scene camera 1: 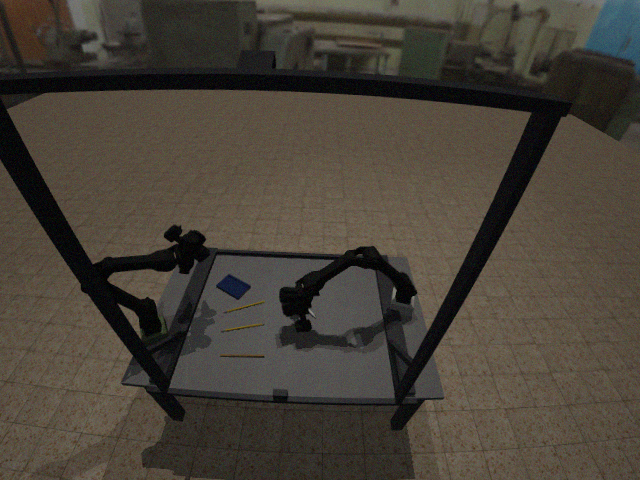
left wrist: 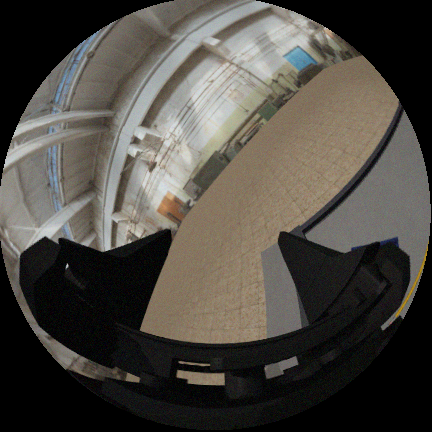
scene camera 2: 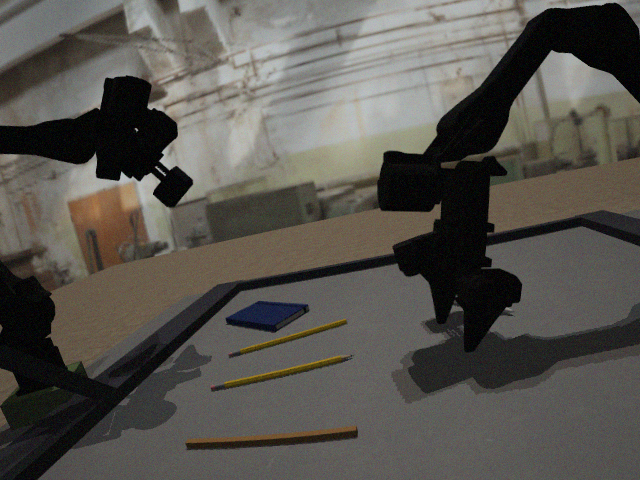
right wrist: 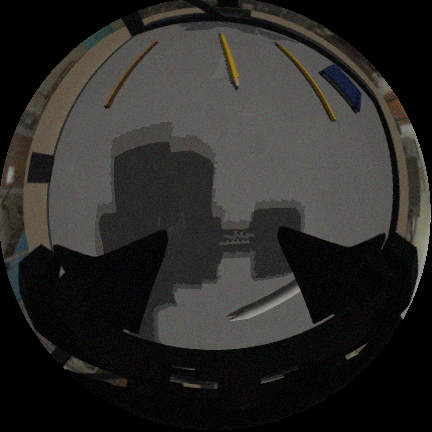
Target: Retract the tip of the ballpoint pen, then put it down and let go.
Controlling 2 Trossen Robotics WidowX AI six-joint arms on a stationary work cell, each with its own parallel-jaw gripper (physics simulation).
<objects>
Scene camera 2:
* my left gripper
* my right gripper
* blue notebook: on the table
</objects>
